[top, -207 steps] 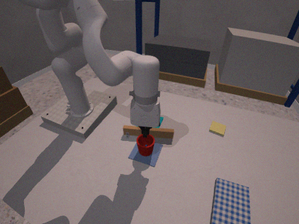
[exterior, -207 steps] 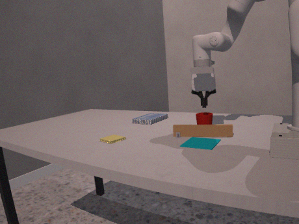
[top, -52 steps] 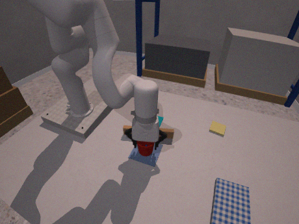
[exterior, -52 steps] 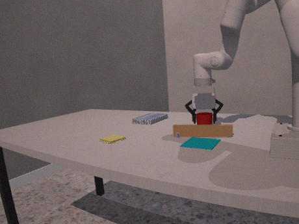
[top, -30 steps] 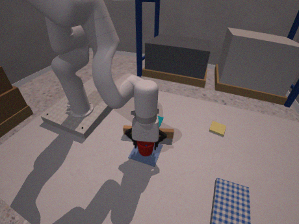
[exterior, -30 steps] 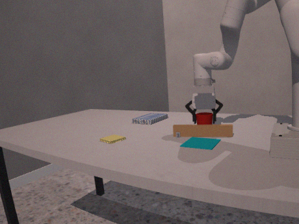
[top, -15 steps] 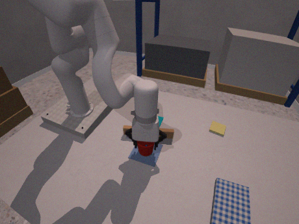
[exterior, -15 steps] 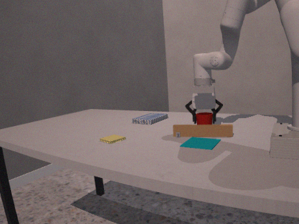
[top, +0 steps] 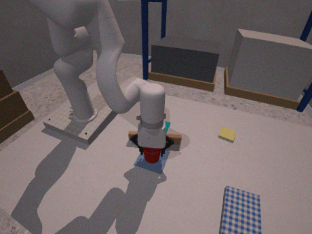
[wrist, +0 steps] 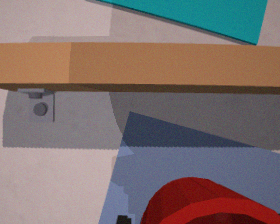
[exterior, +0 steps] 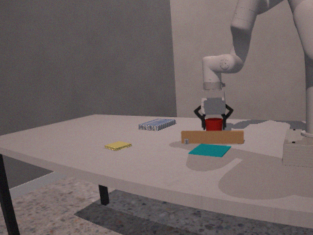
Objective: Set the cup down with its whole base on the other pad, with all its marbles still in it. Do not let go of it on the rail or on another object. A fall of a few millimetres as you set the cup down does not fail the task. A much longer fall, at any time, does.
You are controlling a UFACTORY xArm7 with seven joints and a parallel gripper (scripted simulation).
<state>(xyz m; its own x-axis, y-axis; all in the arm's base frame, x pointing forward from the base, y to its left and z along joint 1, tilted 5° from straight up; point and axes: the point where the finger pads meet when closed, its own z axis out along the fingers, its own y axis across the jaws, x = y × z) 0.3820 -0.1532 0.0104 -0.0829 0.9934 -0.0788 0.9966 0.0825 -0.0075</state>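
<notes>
My hand is 1 cm past the teal pad, 19 cm to the right of it and 5 cm above it. From my hand the other things lie so: yellow marble (1 cm behind, 3 cm below); then red cup (2 cm below); then wooden rail (1 cm behind, 9 cm to the left, 3 cm below).
</notes>
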